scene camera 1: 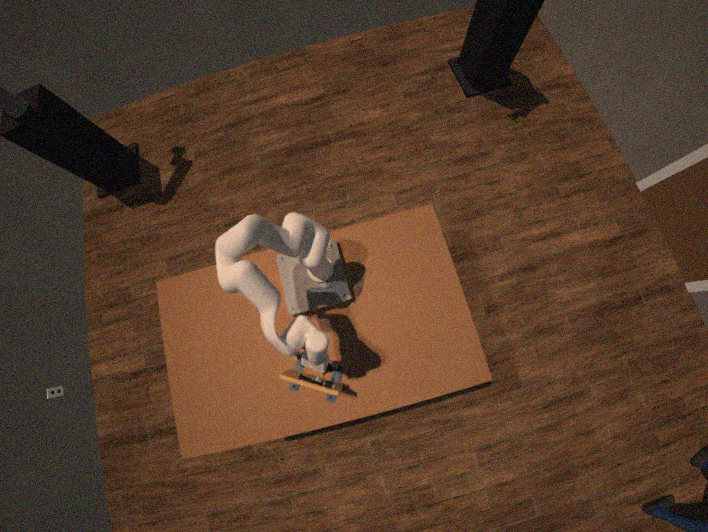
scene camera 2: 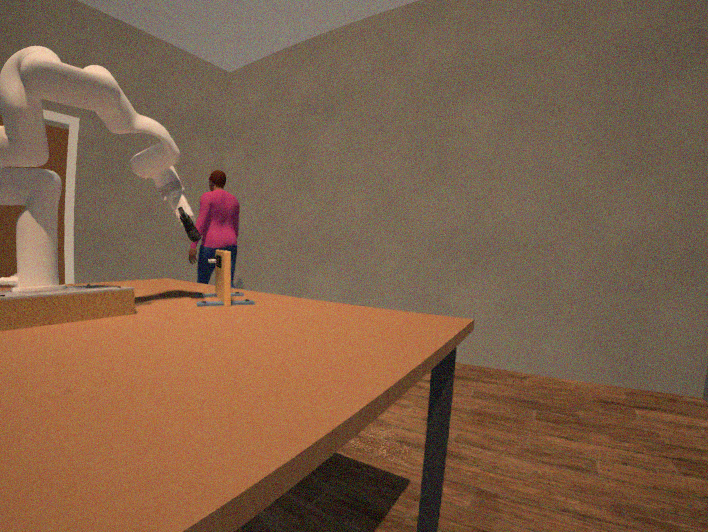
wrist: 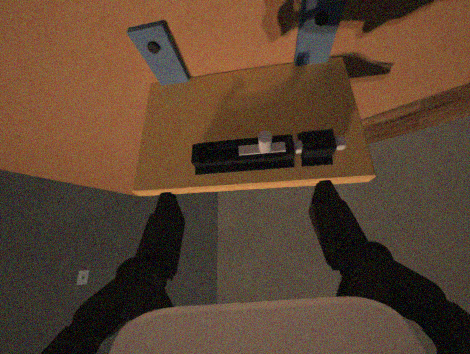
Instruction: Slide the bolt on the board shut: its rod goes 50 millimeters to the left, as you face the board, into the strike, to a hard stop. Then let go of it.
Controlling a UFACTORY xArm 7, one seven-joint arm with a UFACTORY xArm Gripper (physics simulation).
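Pixels of known places: gripper, fingertip midpoint: point(scene camera 1: 314, 367) point(scene camera 2: 196, 239) point(wrist: 245, 201); arm's base, origin of the base link: point(scene camera 1: 320, 269) point(scene camera 2: 39, 289).
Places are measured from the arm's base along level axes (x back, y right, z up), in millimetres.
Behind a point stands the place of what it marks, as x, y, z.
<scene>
The upright wooden board point(scene camera 1: 291, 375) @[-427, 240, 71] point(scene camera 2: 227, 280) @[-412, 279, 21] point(wrist: 175, 115) @[-429, 236, 6] stands on blue feet; the wrist view shows it upside down. On it sit the bolt's black housing point(wrist: 215, 159) @[-450, 183, 77] and the black strike point(wrist: 317, 149) @[-496, 92, 80]. The pale rod point(wrist: 298, 147) @[-493, 109, 73] crosses the small gap between them, and its tip point(wrist: 341, 144) @[-514, 74, 74] shows past the strike's far side. The bolt's knob point(scene camera 2: 211, 260) @[-463, 135, 72] point(wrist: 265, 142) @[-457, 125, 76] stands out from the housing's slot, nearer the strike end. My gripper point(scene camera 2: 197, 237) @[-416, 118, 139] point(wrist: 245, 201) @[-416, 118, 139] is wide open and empty. It is above and back from the board, apart from the knob.
The board's blue feet point(scene camera 2: 226, 303) @[-410, 277, -46] point(wrist: 162, 55) @[-391, 214, -48] rest on the orange-brown table point(scene camera 1: 412, 320) @[-360, -345, -56] point(scene camera 2: 257, 400) @[-32, 791, -56]. The arm's base block point(scene camera 1: 293, 288) @[-53, 148, 10] point(scene camera 2: 68, 306) @[-14, 198, -19] is behind the board. A person in a pink top point(scene camera 2: 220, 220) stands beyond the table.
</scene>
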